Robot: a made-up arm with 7 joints.
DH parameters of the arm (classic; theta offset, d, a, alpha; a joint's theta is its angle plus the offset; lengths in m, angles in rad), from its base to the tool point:
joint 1: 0 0.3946 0 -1.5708
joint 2: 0 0 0 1.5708
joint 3: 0 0.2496 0.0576 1.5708
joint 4: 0 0 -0.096 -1.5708
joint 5: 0 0.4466 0 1.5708
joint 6: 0 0 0.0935 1.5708
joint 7: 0 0 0 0
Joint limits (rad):
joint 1: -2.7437..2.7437
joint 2: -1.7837..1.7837
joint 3: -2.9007..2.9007
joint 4: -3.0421..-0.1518
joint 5: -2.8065..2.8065
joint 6: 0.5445..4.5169
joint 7: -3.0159..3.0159
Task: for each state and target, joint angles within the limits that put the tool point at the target. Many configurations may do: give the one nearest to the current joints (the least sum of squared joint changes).
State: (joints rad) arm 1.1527 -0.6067 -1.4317 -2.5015 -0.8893 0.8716 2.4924
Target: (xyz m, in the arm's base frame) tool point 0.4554 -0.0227 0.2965
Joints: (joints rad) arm 1.4309 -0.6150 -1.5354 -2.4255 -0.9227 1.0175 2.4924
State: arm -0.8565 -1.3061 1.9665 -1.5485 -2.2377 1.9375 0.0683
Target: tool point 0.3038 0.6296 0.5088
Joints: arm -1.0690 -1.1063 1.6742 -1.4106 -2.2369 1.8538 0.0683
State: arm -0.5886 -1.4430 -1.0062 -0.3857 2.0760 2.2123 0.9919
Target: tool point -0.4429 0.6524 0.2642
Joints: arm -1.1081 -1.7837 -1.0458 -0.2556 2.0156 1.8111 0.9919
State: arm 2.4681 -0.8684 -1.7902 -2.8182 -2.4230 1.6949 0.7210
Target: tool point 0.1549 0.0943 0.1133
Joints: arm 2.0812 -0.2826 -2.0492 -3.0172 -2.4869 1.9190 0.7210
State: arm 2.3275 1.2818 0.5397 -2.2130 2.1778 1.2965 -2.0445
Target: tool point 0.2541 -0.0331 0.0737
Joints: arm 2.7437 1.6669 -0.2074 -2.7615 2.1797 1.5163 -2.0445
